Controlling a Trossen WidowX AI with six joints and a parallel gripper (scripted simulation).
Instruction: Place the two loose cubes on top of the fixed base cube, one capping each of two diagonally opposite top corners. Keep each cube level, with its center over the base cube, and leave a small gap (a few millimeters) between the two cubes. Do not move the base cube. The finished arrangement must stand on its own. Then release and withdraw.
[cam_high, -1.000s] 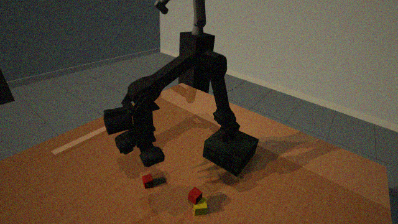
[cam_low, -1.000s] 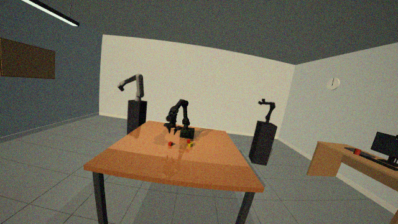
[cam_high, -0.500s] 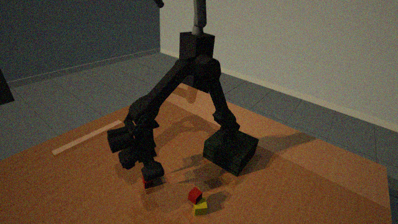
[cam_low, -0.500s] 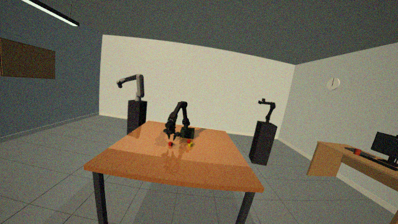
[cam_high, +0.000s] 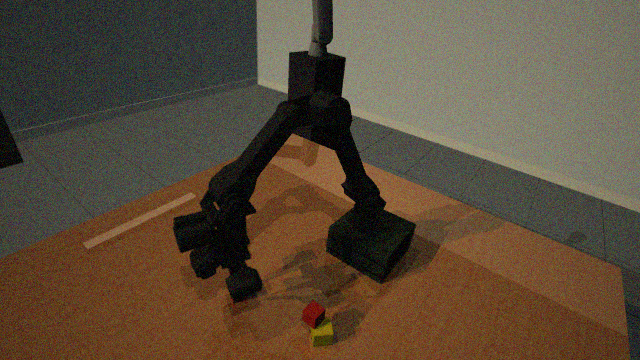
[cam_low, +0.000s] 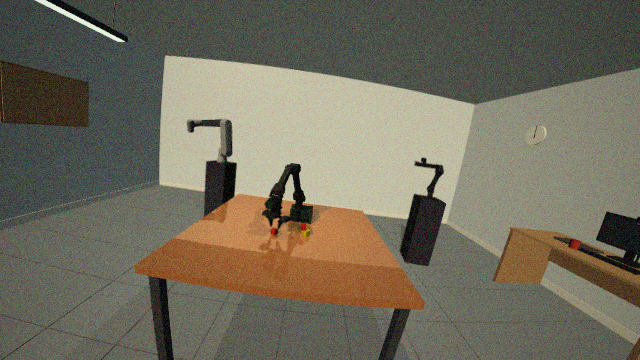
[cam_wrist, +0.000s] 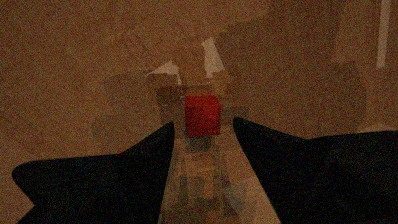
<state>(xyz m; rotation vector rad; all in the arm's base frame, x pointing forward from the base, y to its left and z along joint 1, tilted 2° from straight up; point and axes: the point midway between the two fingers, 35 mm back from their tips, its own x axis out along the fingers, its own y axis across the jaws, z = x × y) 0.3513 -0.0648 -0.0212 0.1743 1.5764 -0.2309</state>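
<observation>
My gripper tip is now 200 mm to the right of the yellow base cube, 80 mm past it and 20 mm above it.
</observation>
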